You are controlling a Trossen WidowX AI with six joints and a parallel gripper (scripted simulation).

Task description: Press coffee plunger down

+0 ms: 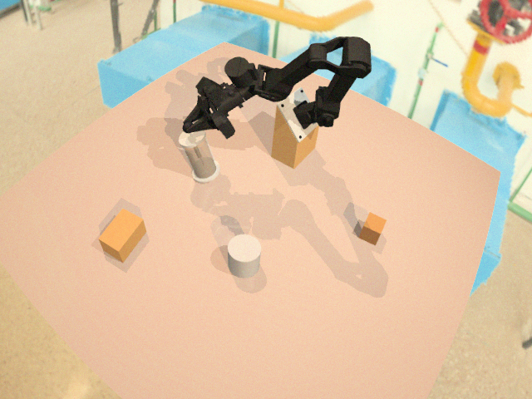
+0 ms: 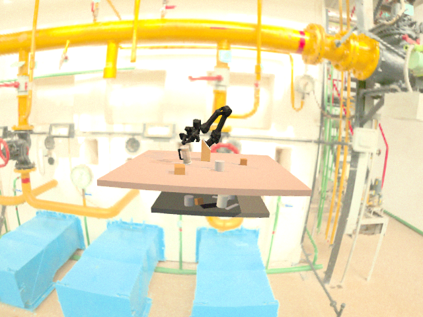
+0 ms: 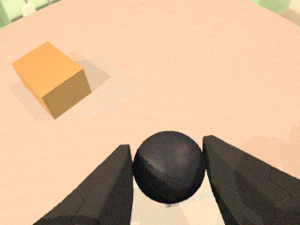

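My gripper tip is 8 cm above the coffee press and 3 cm past it. Round my gripper tip: orange box: 27 cm ahead, 15 cm below, 2 cm to the left.
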